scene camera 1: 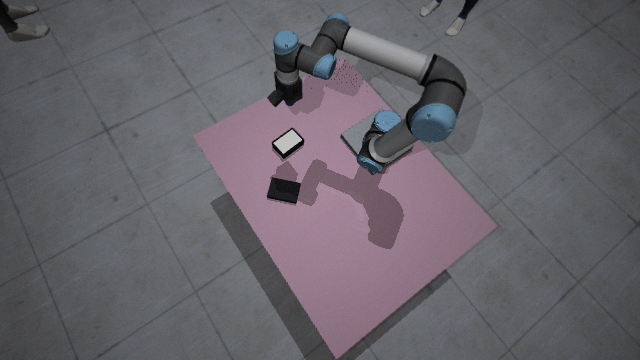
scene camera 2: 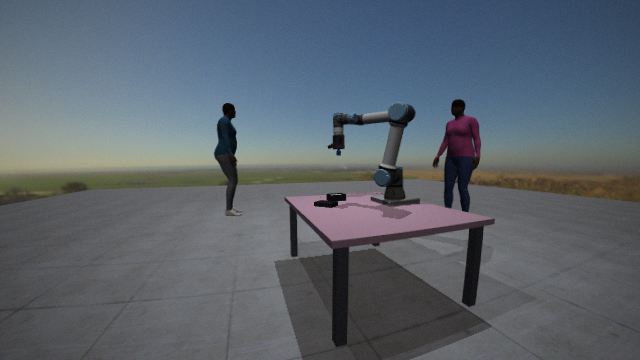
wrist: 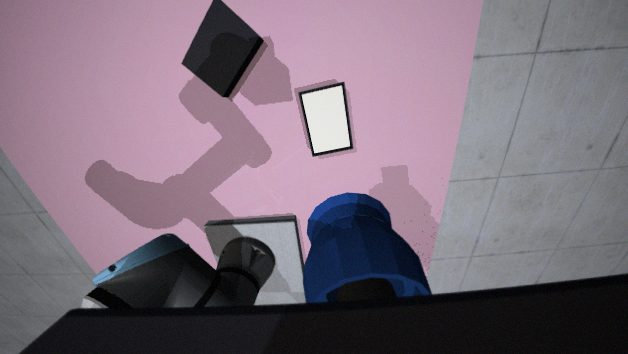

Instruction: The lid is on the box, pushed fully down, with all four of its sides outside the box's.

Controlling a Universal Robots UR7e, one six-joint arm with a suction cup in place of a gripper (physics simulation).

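Frame: origin at the arm's base, x ahead, y left, z up, level; centimetres.
Where they show: end effector, tool point: (scene camera 2: 338,155) (wrist: 349,230); arm's base, origin of the base link: (scene camera 2: 394,197) (wrist: 249,258).
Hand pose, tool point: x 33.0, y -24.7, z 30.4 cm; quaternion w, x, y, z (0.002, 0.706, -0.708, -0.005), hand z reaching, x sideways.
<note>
Each offset is from my tool point to the top centre of the thing. Level surfaces: height alone.
The box @[dx +1.7, dy -0.7, dz -29.2 cm] (scene camera 1: 288,143) (scene camera 2: 336,197) (wrist: 327,120), black-walled with a white inside, stands open on the table. The lid @[dx +16.5, dy +17.7, dz -31.3 cm] (scene camera 1: 284,190) (scene camera 2: 326,203) (wrist: 222,55), a flat black slab, lies on the table apart from the box and turned relative to it. In scene camera 1 it lies below the box; in the wrist view it is at the upper left, cut by the top edge. My gripper (scene camera 1: 290,104) (scene camera 2: 338,153) (wrist: 349,205), a blue suction cup, is open with nothing on it. It hangs high above the table, pointing down, and covers neither the box nor the lid in the wrist view.
The pink table @[dz -34.0 cm] (scene camera 1: 350,280) (scene camera 2: 400,227) (wrist: 410,75) bears the arm's grey base plate (scene camera 1: 352,137) (scene camera 2: 415,201) (wrist: 285,230). Arm shadows fall across the table and partly over the lid. Two people (scene camera 2: 225,135) (scene camera 2: 461,135) stand on the floor behind the table.
</note>
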